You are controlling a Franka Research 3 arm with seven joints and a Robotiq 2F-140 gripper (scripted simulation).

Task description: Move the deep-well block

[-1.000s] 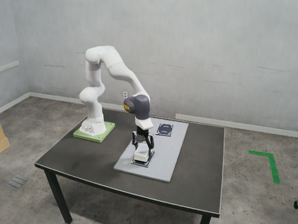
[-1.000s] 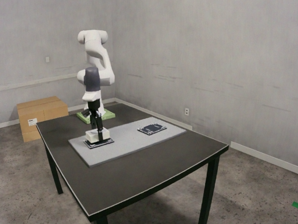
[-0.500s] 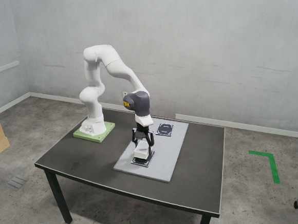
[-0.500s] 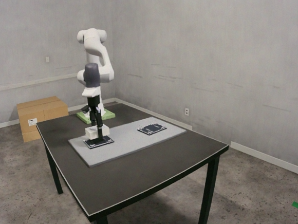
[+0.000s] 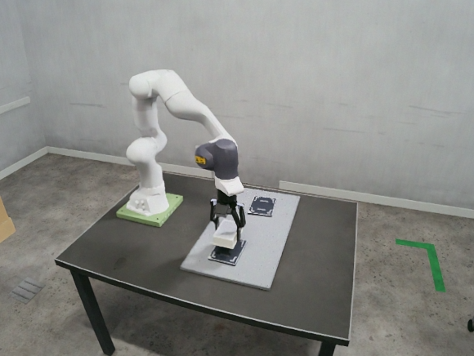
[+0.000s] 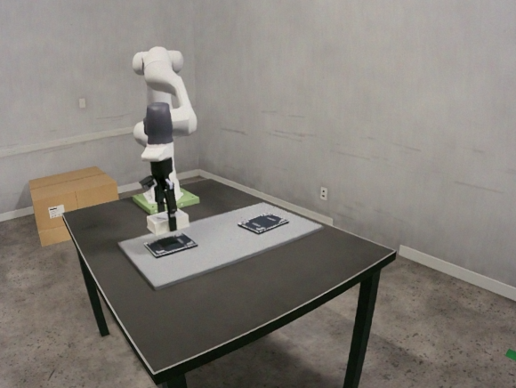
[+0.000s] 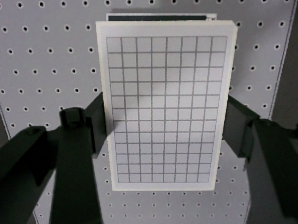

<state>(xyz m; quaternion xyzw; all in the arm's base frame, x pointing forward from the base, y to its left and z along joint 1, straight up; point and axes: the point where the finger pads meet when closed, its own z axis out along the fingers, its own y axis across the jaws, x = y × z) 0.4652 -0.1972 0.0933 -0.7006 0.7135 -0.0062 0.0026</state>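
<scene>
The plate nest N2 lies 60 mm ahead of my hand, 380 mm to the left of it and 100 mm below it. The rest, counted from my hand: plate nest N1 (100 mm below); white 96-well deep-well block (10 mm below).
</scene>
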